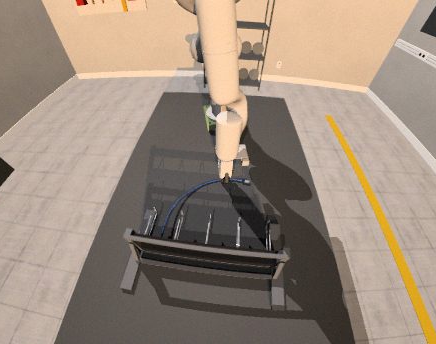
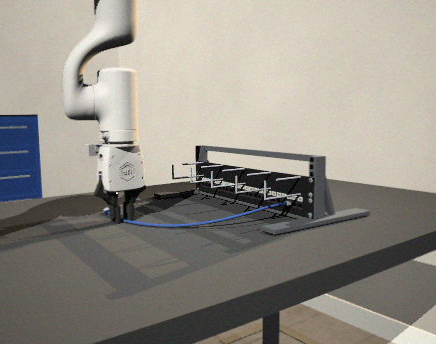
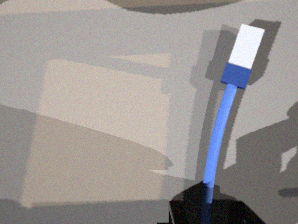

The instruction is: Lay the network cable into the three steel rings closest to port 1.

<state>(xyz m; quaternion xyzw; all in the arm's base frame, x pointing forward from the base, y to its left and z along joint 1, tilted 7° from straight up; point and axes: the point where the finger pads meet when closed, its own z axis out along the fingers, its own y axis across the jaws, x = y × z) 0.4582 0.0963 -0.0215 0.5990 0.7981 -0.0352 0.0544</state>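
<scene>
Now: the clear plug 9 cm to the left of my hand, 2 cm below it and 1 cm behind it. Also, from my hand: patch-panel rack (34 cm ahead, 5 cm above).
</scene>
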